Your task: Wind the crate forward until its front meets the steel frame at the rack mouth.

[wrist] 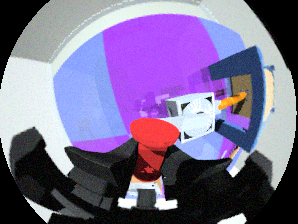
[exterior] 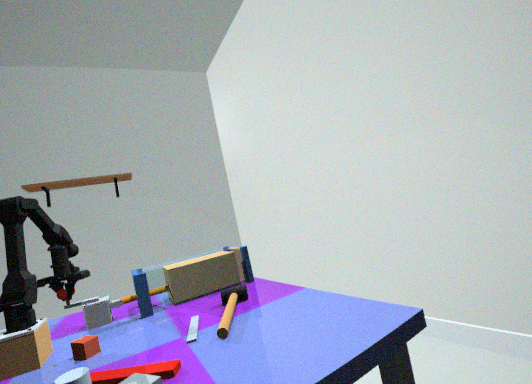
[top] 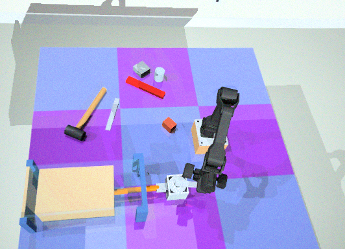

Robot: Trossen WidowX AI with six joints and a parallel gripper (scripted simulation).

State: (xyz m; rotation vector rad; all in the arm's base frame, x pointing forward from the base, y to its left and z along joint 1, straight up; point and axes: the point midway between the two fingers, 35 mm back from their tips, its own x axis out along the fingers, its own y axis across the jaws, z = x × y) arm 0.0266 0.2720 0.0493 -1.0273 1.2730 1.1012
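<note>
My gripper tip is 40 mm short of the winch handle and 10 mm above it. From my gripper tip the other things lie so: winch (90 mm below, 90 mm ahead); then grey strip (460 mm ahead, 360 mm to the right, 120 mm below); then red knob (20 mm above).
</note>
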